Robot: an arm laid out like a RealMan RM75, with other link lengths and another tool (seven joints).
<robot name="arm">
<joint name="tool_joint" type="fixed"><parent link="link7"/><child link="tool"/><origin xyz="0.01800 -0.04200 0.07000" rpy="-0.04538 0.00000 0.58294"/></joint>
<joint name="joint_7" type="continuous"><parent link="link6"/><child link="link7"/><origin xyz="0.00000 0.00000 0.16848"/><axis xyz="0 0 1"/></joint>
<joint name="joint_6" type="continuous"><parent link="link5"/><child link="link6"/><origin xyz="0.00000 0.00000 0.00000"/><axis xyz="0 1 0"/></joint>
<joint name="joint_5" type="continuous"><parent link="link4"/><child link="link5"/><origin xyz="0.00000 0.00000 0.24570"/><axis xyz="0 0 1"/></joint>
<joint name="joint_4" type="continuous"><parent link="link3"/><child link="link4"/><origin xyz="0.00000 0.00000 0.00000"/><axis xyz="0 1 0"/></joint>
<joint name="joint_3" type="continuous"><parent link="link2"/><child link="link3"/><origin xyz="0.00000 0.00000 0.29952"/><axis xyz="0 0 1"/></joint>
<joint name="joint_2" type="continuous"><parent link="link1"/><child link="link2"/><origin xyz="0.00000 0.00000 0.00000"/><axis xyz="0 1 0"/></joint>
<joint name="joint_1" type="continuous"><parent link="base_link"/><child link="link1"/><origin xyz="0.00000 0.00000 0.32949"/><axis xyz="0 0 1"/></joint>
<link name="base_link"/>
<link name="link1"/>
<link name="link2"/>
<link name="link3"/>
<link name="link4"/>
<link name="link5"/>
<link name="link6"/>
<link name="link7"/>
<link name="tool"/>
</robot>
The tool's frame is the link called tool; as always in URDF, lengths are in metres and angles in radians. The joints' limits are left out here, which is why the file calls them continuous.
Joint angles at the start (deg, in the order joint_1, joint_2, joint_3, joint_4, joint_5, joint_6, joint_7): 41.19 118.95 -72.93 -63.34 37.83 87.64 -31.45
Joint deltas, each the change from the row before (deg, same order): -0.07 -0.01 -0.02 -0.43 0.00 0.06 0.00; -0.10 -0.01 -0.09 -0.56 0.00 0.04 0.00; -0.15 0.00 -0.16 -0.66 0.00 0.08 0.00; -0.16 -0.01 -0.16 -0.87 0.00 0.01 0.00; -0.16 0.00 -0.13 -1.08 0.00 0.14 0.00; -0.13 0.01 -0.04 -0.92 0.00 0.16 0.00; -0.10 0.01 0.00 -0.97 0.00 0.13 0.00; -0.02 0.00 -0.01 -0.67 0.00 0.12 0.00
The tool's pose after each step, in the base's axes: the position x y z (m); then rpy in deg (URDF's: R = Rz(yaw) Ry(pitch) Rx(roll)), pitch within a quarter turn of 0, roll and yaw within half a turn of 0. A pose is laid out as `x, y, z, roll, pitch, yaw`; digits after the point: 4 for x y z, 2 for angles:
0.2688, 0.4547, -0.0215, -163.71, 3.74, -80.92
0.2672, 0.4556, -0.0203, -163.66, 3.95, -80.52
0.2655, 0.4562, -0.0190, -163.58, 4.11, -80.06
0.2628, 0.4577, -0.0171, -163.49, 4.46, -79.41
0.2593, 0.4591, -0.0147, -163.41, 4.82, -78.64
0.2563, 0.4603, -0.0125, -163.38, 5.13, -78.02
0.2528, 0.4619, -0.0101, -163.36, 5.53, -77.35
0.2500, 0.4630, -0.0084, -163.33, 5.77, -76.84

